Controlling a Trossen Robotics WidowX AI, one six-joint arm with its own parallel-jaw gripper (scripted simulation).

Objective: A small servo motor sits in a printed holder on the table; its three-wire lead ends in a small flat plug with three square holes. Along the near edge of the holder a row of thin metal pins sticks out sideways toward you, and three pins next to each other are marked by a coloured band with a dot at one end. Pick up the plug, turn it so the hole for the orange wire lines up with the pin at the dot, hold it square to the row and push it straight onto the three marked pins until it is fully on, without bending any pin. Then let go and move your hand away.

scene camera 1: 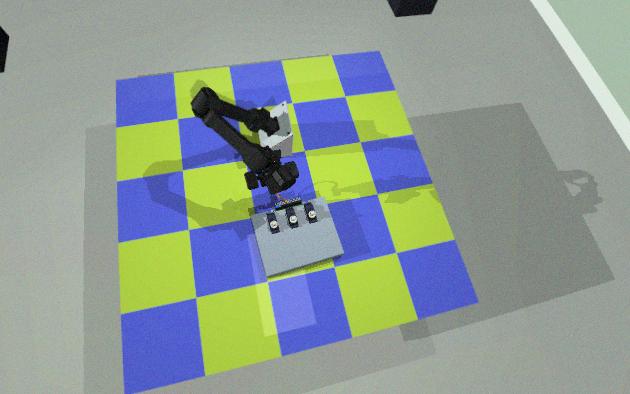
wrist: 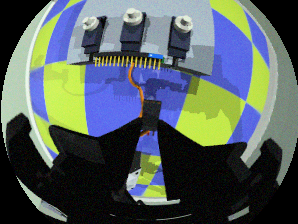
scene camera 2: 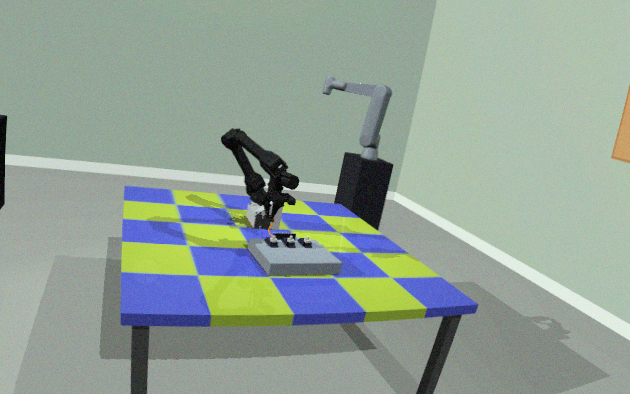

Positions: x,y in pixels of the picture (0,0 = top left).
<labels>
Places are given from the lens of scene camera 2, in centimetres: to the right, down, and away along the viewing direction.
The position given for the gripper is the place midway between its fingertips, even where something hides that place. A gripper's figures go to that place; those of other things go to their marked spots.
gripper [scene camera 2: 269,218]: -19, 9, 190
grey printed holder [scene camera 2: 317,260]: 1, 24, 172
</labels>
